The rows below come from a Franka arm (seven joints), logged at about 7 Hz.
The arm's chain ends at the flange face. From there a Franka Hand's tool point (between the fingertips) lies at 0.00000 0.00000 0.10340 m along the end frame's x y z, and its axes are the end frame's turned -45 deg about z.
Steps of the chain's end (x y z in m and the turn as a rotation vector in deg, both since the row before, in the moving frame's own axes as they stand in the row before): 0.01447, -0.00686, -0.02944, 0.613, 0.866, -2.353; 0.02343, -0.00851, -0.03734, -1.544, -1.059, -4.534; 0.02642, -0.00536, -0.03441, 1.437, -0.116, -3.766; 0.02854, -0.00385, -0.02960, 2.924, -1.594, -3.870; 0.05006, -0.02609, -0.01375, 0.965, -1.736, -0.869; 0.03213, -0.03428, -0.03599, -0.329, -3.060, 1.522; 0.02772, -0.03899, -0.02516, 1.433, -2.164, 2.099; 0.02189, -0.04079, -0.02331, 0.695, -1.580, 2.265; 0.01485, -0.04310, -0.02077, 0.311, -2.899, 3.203
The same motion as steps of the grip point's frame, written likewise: 0.01698, 0.00567, -0.02946, -0.179, 1.046, -2.353; 0.01929, 0.01130, -0.03740, -0.343, -1.841, -4.534; 0.02409, 0.01286, -0.03444, 1.098, 0.934, -3.766; 0.02440, 0.01164, -0.02977, 3.195, 0.940, -3.870; 0.05284, 0.01351, -0.01381, 1.910, -0.545, -0.869; 0.04268, -0.00506, -0.03614, 1.931, -2.396, 1.522; 0.04632, -0.01257, -0.02527, 2.543, -0.517, 2.099; 0.04325, -0.01629, -0.02336, 1.609, -0.626, 2.265; 0.03779, -0.02416, -0.02090, 2.270, -1.830, 3.203
